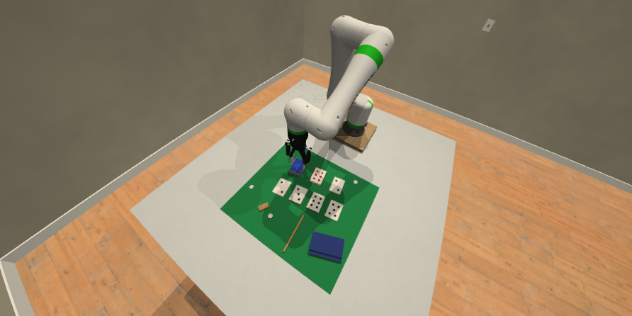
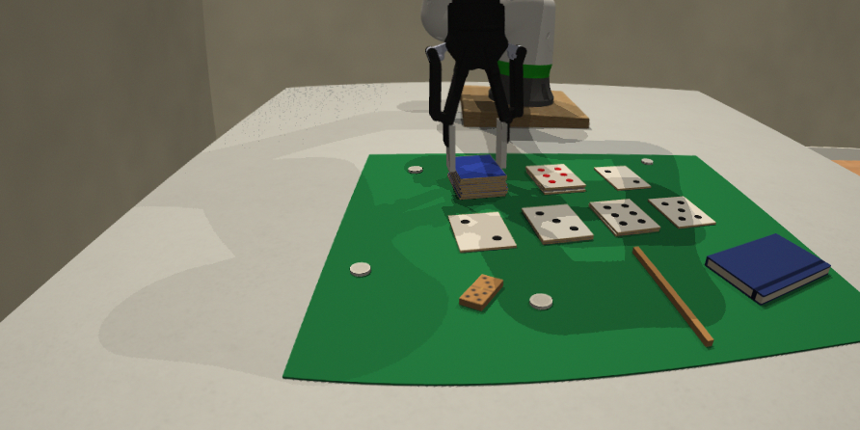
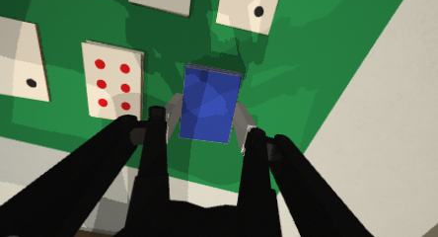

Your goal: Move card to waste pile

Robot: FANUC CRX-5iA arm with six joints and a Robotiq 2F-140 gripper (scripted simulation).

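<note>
My hand is 23 cm to the right of the two-pip card, 6 cm above it and 4 cm past it. Also, from my hand: green mat 14 cm to the left, 12 cm ahead, 7 cm below; then wooden stick 28 cm ahead, 20 cm to the left, 5 cm below.
</note>
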